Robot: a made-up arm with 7 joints. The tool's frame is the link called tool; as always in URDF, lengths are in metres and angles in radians. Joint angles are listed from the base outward. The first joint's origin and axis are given. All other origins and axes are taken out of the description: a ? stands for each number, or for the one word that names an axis. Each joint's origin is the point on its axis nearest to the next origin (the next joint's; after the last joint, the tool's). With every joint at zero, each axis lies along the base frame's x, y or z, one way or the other. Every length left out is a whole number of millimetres.
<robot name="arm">
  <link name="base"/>
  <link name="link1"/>
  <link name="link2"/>
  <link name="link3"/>
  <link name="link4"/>
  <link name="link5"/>
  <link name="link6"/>
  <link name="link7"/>
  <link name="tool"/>
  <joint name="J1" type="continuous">
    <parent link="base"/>
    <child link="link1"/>
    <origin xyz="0 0.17 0.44" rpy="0 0 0"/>
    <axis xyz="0 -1 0"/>
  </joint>
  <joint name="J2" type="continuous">
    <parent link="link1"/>
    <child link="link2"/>
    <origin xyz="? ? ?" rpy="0 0 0"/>
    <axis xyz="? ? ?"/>
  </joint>
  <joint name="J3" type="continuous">
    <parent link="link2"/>
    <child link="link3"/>
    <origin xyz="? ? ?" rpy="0 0 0"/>
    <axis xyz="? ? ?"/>
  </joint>
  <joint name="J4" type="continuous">
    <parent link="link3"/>
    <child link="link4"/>
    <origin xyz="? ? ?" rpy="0 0 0"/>
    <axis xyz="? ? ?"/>
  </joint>
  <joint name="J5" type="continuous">
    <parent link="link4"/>
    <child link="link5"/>
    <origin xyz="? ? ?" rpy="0 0 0"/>
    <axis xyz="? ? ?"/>
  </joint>
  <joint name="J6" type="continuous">
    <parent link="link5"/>
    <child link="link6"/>
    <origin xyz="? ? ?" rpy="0 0 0"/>
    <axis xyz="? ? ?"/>
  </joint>
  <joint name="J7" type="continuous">
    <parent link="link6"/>
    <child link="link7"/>
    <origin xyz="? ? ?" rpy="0 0 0"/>
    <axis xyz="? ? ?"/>
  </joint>
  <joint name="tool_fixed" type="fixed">
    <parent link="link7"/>
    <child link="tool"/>
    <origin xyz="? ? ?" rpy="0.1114 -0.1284 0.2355"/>
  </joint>
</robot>
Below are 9 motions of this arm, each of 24 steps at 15 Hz.
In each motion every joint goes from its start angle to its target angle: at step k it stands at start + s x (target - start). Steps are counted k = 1, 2, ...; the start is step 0. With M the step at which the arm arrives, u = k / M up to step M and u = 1 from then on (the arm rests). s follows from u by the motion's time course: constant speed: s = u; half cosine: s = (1 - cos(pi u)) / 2; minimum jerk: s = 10 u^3 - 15 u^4 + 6 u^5.
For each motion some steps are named. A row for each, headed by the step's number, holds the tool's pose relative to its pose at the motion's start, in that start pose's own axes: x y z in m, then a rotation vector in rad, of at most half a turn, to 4 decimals.
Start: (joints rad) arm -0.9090 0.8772 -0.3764 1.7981 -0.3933 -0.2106 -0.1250
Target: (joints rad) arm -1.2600 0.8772 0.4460 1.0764 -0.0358 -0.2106 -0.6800
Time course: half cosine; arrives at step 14
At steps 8, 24:
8: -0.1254 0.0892 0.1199 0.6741 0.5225 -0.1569
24: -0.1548 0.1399 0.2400 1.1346 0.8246 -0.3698

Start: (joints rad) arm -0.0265 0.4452 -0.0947 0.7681 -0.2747 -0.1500 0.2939
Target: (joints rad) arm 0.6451 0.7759 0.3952 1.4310 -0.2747 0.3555 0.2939
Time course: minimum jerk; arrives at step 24
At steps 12, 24:
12: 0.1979 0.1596 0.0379 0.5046 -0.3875 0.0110
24: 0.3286 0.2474 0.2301 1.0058 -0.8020 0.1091

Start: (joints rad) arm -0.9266 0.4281 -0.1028 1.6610 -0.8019 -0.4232 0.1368
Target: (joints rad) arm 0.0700 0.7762 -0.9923 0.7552 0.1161 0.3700 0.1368
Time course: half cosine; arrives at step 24
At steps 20, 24:
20: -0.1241 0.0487 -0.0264 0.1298 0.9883 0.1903
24: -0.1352 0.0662 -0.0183 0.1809 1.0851 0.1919

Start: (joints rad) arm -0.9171 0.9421 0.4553 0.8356 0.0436 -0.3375 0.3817
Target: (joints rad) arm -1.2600 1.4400 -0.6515 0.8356 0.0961 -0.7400 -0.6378
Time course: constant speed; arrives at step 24
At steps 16, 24:
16: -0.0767 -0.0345 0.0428 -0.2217 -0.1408 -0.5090
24: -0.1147 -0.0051 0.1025 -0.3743 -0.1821 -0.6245

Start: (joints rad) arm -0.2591 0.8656 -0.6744 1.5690 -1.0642 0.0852 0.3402
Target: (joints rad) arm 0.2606 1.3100 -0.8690 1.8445 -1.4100 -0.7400 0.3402
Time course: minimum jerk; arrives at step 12
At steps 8, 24:
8: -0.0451 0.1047 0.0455 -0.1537 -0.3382 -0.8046
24: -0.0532 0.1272 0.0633 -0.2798 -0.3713 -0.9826

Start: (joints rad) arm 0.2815 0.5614 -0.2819 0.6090 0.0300 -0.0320 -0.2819
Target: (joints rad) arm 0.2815 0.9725 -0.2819 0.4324 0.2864 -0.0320 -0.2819
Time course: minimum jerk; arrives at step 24
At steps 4, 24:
4: -0.0027 0.0060 -0.0019 0.0135 0.0062 -0.0045
24: -0.0444 0.1879 -0.0272 0.4230 0.1274 -0.0926

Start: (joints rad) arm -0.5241 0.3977 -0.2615 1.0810 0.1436 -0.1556 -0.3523
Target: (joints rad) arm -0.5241 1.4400 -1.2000 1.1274 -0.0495 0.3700 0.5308
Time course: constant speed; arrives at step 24
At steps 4, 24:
4: -0.0193 0.0245 0.0075 -0.2384 0.0959 -0.2573
24: -0.0587 0.2822 0.0819 -0.6962 1.3440 -1.3961

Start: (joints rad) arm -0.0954 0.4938 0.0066 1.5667 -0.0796 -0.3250 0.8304
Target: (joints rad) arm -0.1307 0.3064 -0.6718 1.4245 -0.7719 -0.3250 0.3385
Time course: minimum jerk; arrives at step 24
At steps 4, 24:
4: -0.0024 -0.0062 -0.0047 -0.0100 0.0115 -0.0034
24: -0.0147 -0.2073 -0.0931 -0.3680 0.0344 -0.2912

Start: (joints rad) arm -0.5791 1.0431 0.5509 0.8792 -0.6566 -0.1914 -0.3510
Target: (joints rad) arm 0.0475 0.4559 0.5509 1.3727 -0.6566 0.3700 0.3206
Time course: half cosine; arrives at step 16
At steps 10, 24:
10: 0.1340 0.0184 -0.0388 -0.0770 0.2787 0.5617
24: 0.1898 0.0647 -0.0523 -0.1465 0.3011 0.8770

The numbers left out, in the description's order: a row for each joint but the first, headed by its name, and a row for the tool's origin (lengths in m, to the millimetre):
J2: xyz -0.01 0 0.01, axis 1 0 0
J3: xyz 0 -0.03 -0.16, axis 0 0 1
J4: xyz 0.02 -0.02 0, axis 0 -1 0
J5: xyz 0.01 0 -0.29, axis 0 0 1
J6: xyz -0.03 0.02 0, axis 0 1 0
J7: xyz 0.01 0 0, axis -1 0 0
tool: xyz 0 -0.02 0

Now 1 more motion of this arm.
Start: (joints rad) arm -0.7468 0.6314 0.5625 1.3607 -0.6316 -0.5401 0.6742
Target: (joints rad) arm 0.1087 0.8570 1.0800 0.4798 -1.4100 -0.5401 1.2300
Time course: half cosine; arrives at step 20
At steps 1, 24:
1: -0.0008 0.0014 0.0008 0.0003 0.0060 -0.0012
24: -0.0933 0.0821 0.1070 -0.1517 0.4546 0.5089

